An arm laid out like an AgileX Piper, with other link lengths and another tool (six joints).
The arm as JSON. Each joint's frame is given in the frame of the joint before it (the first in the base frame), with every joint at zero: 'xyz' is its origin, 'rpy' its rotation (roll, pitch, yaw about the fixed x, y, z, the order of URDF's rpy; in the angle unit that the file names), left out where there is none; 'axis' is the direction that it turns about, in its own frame. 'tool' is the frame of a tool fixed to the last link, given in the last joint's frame.
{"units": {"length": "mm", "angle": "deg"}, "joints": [
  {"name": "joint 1", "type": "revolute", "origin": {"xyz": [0.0, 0.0, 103.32]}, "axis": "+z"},
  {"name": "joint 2", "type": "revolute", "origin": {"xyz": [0.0, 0.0, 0.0]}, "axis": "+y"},
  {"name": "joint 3", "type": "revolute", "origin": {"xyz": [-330.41, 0.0, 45.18]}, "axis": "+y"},
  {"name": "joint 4", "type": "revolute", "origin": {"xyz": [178.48, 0.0, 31.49]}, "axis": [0.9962, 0.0, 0.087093]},
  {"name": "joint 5", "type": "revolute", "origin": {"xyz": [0.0, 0.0, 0.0]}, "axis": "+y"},
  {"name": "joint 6", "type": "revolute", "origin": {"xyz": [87.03, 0.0, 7.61]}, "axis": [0.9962, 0.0, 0.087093]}
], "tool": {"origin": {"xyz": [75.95, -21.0, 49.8], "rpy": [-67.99, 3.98, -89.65]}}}
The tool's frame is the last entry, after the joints.
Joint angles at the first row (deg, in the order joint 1, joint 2, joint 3, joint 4, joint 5, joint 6):
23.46 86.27 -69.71 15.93 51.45 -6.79
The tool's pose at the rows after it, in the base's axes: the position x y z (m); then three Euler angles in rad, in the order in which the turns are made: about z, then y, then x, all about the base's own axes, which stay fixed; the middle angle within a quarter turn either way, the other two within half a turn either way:
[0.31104 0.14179 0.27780 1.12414 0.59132 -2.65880]
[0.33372 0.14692 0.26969 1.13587 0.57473 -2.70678]
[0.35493 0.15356 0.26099 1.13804 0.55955 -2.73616]
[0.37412 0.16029 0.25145 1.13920 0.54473 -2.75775]
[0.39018 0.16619 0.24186 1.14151 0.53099 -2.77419]
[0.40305 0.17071 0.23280 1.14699 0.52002 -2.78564]
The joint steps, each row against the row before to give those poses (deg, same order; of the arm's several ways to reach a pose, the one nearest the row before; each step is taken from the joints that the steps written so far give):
-0.01 4.93 -5.21 -3.62 2.82 2.28
0.01 4.80 -5.18 -2.29 2.21 1.04
0.00 4.55 -4.93 -1.34 1.77 0.30
0.00 4.25 -4.64 -0.88 1.61 0.12
-0.01 3.71 -4.06 -0.57 1.41 0.09
-0.08 3.04 -3.22 -0.25 1.00 0.13

